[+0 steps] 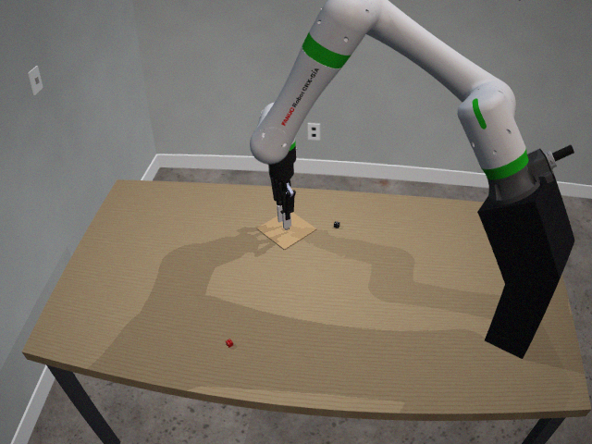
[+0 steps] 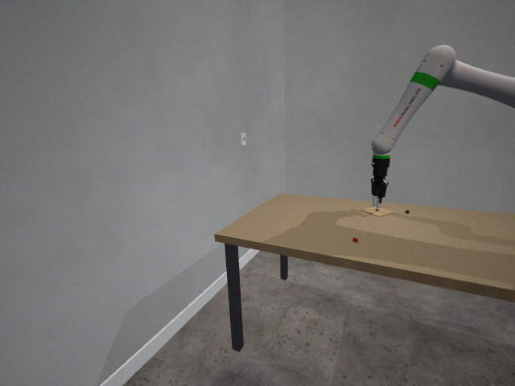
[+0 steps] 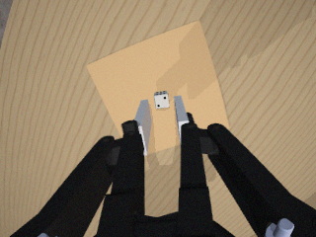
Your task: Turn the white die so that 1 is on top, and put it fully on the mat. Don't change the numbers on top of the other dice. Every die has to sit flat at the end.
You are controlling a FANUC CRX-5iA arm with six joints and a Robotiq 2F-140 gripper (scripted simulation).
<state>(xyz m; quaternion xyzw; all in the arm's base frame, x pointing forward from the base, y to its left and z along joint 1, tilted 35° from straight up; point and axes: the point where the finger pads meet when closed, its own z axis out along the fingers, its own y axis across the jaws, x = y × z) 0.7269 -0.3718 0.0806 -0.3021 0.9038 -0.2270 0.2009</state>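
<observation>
My hand is 50 mm above the white die. The rest, counted from my hand: tan mat: 60 mm below; then black die: 170 mm behind, 50 mm below, 20 mm to the right; then red die: 480 mm to the left, 120 mm ahead, 50 mm below.
</observation>
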